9 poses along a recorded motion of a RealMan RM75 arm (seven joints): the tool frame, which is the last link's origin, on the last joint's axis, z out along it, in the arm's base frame.
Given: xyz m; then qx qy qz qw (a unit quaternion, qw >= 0).
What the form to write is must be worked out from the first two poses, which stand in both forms.
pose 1, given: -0.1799 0.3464 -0.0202 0.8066 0.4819 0.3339 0.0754
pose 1, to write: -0.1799 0.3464 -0.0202 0.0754 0.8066 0.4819 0.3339
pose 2, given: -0.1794 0.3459 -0.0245 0.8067 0.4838 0.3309 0.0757
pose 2, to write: -0.1794 0.3459 -0.0245 0.0757 0.8067 0.4838 0.3309
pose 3, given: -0.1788 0.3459 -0.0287 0.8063 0.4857 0.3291 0.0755
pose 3, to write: -0.1788 0.3459 -0.0287 0.0755 0.8063 0.4857 0.3291
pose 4, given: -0.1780 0.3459 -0.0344 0.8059 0.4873 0.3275 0.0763
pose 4, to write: -0.1780 0.3459 -0.0344 0.0763 0.8059 0.4873 0.3275
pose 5, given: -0.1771 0.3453 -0.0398 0.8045 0.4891 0.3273 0.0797
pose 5, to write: -0.1771 0.3453 -0.0398 0.0797 0.8045 0.4891 0.3273
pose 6, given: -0.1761 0.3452 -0.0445 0.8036 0.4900 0.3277 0.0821
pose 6, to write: -0.1761 0.3452 -0.0445 0.0821 0.8036 0.4900 0.3277
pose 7, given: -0.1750 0.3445 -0.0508 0.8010 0.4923 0.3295 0.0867
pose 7, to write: -0.1750 0.3445 -0.0508 0.0867 0.8010 0.4923 0.3295
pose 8, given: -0.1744 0.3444 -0.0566 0.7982 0.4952 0.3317 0.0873
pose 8, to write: -0.1744 0.3444 -0.0566 0.0873 0.7982 0.4952 0.3317
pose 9, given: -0.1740 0.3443 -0.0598 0.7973 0.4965 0.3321 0.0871
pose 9, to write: -0.1740 0.3443 -0.0598 0.0871 0.7973 0.4965 0.3321
